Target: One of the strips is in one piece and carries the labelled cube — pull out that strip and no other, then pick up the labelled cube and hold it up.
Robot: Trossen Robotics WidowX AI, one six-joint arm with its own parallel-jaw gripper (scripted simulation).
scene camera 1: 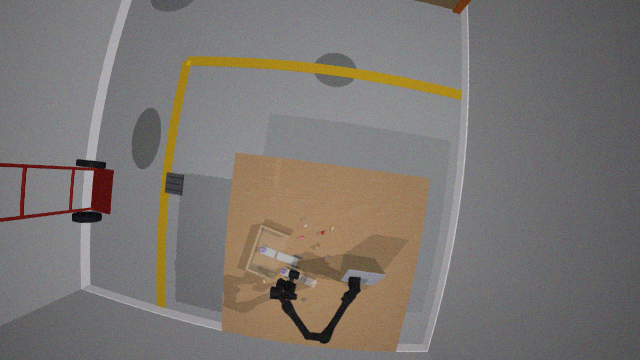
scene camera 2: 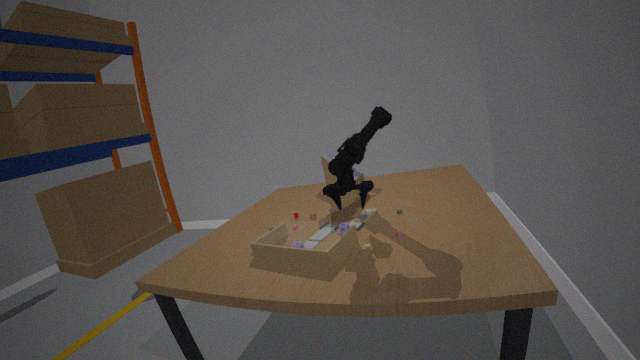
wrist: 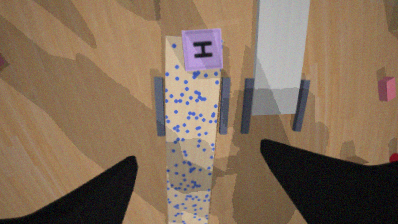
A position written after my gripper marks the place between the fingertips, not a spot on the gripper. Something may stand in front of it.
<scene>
My gripper (scene camera 2: 351, 209) is open and holds nothing.
My gripper also shows in the wrist view (wrist: 200, 153).
</scene>
